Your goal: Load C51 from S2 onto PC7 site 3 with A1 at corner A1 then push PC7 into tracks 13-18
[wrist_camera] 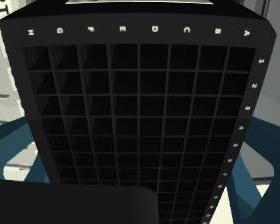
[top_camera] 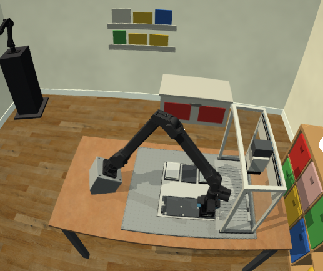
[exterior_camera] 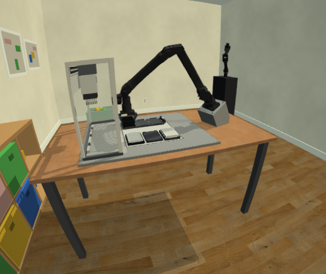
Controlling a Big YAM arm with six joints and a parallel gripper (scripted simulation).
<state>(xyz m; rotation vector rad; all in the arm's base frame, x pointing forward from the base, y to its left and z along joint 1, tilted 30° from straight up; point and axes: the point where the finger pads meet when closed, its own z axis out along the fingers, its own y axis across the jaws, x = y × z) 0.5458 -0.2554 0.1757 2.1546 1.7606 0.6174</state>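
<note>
My hand is 10 mm below the black deep-well block C51. The rest, counted from my hand: dark nest S2: 60 mm behind, 270 mm to the left, 20 mm below; then post: 170 mm ahead, 390 mm to the left, 230 mm above; then dark grey carrier PC7: 100 mm behind, 20 mm to the left, 10 mm below.
</note>
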